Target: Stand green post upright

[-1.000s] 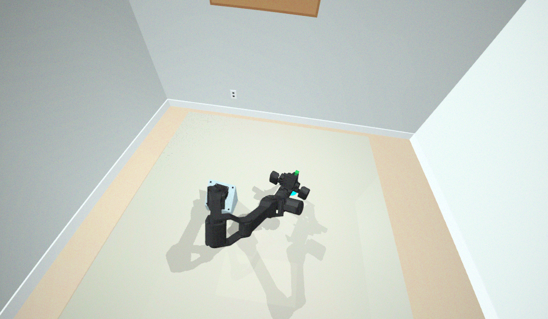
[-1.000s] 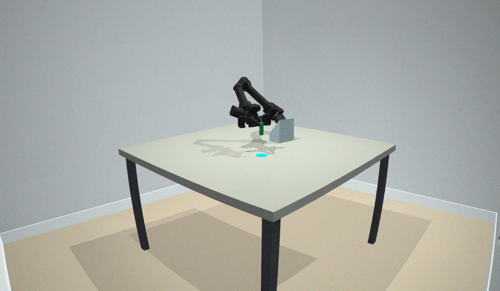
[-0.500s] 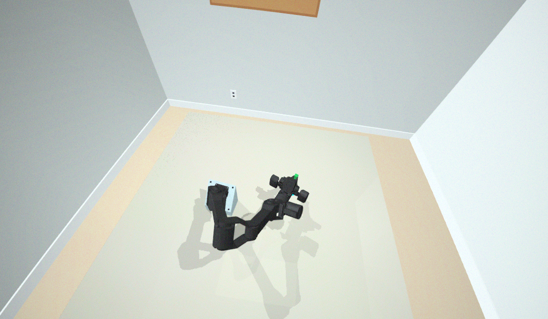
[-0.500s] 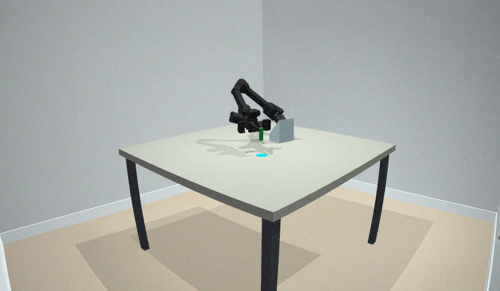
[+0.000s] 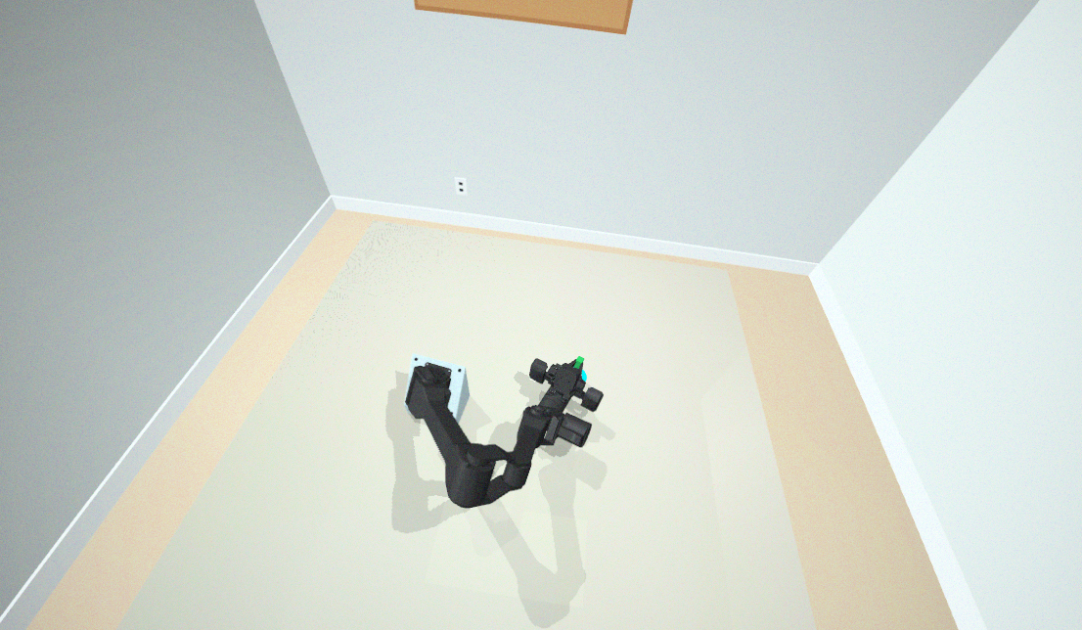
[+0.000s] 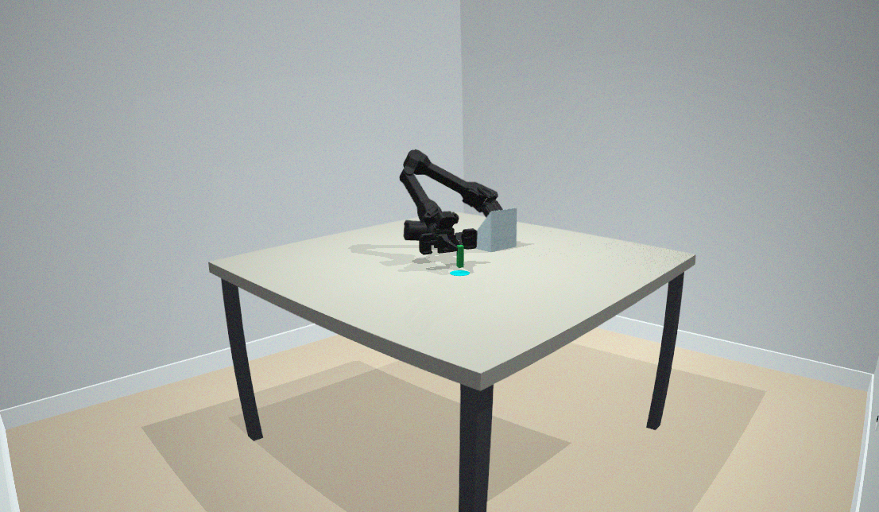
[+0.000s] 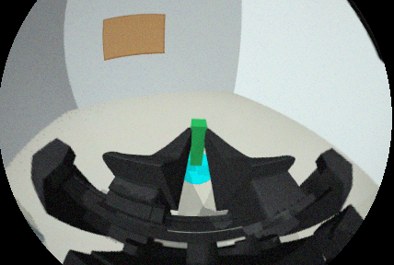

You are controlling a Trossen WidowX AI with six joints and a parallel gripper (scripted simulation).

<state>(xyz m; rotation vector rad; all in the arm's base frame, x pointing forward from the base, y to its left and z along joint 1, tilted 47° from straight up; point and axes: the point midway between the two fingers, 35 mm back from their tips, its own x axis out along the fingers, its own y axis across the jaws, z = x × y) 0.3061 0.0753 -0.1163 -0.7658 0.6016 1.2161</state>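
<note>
The green post is 2 cm below my gripper tip. The rest, counted from my gripper tip: cyan circle 7 cm below.
</note>
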